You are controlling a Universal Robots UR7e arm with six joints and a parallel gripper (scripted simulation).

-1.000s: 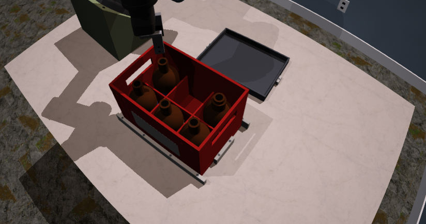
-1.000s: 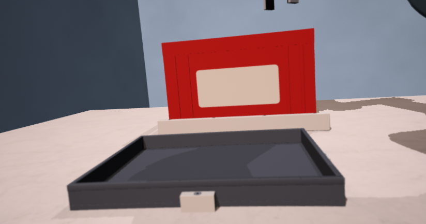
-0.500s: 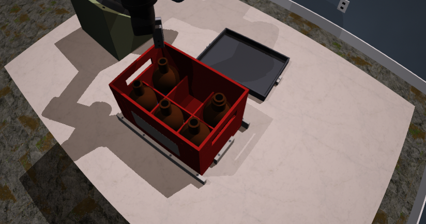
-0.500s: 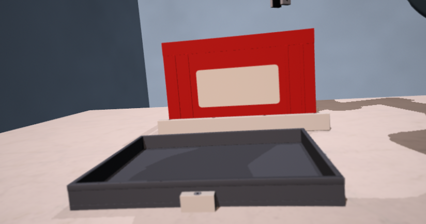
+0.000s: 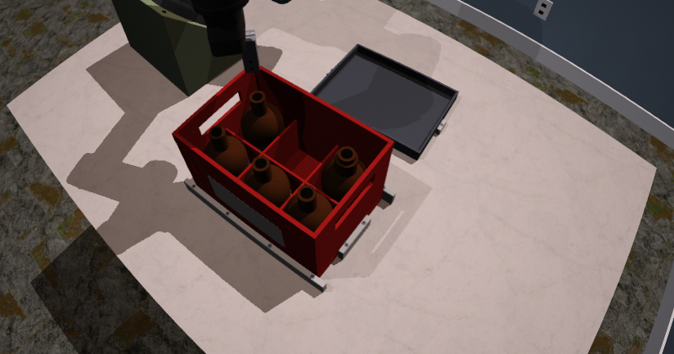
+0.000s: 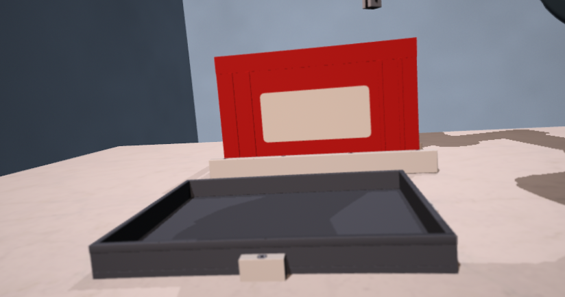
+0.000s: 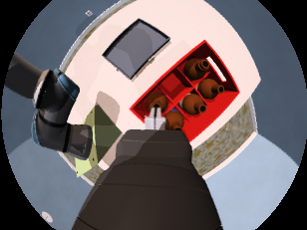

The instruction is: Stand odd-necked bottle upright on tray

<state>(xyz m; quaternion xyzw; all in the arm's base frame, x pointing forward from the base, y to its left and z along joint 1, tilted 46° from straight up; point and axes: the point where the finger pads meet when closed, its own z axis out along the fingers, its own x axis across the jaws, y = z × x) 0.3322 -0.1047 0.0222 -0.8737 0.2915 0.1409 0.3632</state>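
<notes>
My hand is 17 cm short of the bottle, 2 cm to the right of it and 15 cm above it. From my hand the other things lie so: dark grey tray: 7 cm ahead, 26 cm to the left, 23 cm below; then red crate: 9 cm ahead, 3 cm to the right, 16 cm below.
</notes>
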